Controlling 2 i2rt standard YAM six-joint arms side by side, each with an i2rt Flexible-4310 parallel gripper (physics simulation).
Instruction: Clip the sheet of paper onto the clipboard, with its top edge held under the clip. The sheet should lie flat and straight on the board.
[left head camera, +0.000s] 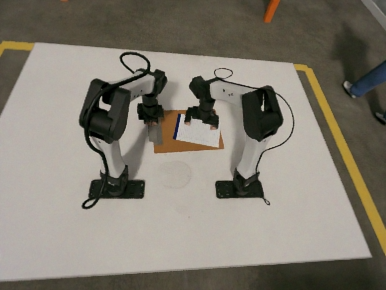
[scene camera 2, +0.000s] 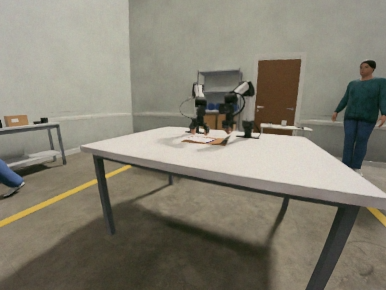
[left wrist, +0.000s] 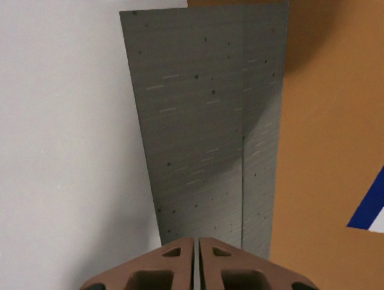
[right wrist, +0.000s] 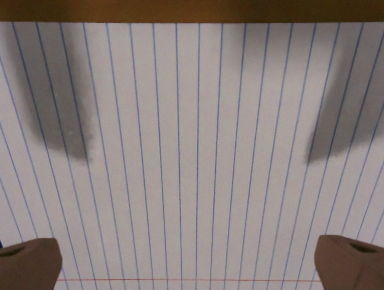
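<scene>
The brown clipboard (left head camera: 167, 145) (scene camera 2: 216, 142) (left wrist: 325, 125) lies on the table with its grey metal clip (left head camera: 156, 136) (left wrist: 200, 115) at the picture's left in the left head camera. The lined white sheet (left head camera: 200, 136) (right wrist: 195, 150) lies on the board, slightly turned. Its blue-banded edge (left head camera: 177, 127) (left wrist: 367, 202) faces the clip, with a strip of bare board between them. My left gripper (left head camera: 153, 123) (scene camera 2: 229, 131) (left wrist: 196, 249) is shut over the clip; whether it touches it is unclear. My right gripper (left head camera: 200, 126) (scene camera 2: 200, 133) (right wrist: 188, 247) is open above the sheet.
The clipboard rests on a large white table (left head camera: 190, 230) (scene camera 2: 165, 155). Both arms are mounted on black base plates (left head camera: 132, 189) (left head camera: 225, 190) near its front side in the left head camera. A person (scene camera 2: 361, 102) stands beyond the table at the right of scene camera 2.
</scene>
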